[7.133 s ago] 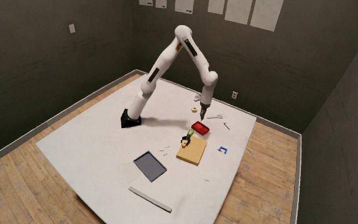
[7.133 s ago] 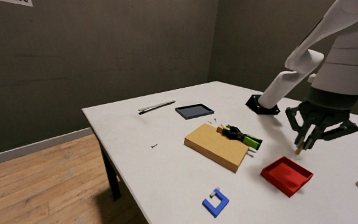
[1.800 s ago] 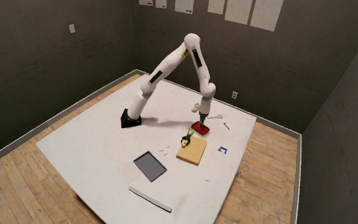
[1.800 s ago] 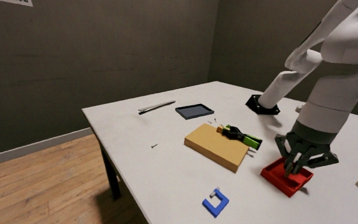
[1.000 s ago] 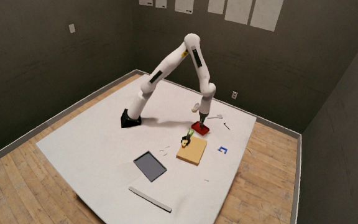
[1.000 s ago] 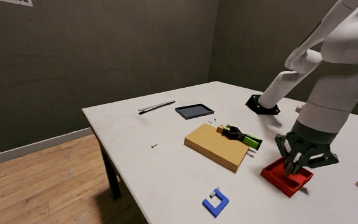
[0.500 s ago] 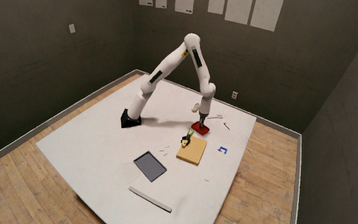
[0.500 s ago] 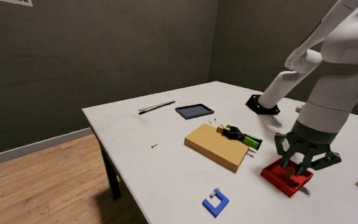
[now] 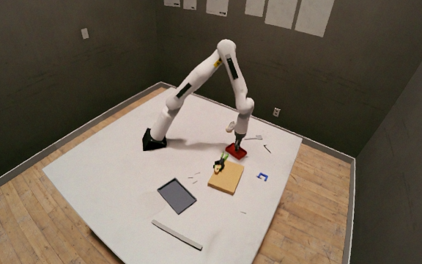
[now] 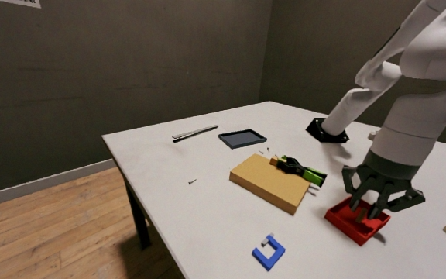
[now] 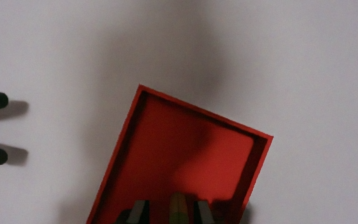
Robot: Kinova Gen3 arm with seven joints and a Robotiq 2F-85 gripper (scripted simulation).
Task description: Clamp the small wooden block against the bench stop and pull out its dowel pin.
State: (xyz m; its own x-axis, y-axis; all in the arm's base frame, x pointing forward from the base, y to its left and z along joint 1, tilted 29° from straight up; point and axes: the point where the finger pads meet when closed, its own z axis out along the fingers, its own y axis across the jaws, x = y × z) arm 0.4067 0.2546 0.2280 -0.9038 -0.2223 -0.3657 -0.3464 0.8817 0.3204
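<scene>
My hand is 3 cm above the dowel pin. From my hand the other things lie so: grey tray 1 cm behind, 49 cm to the right, 4 cm below; red tray 4 cm below; small wooden block 4 cm ahead, 23 cm to the right, 1 cm below.
</scene>
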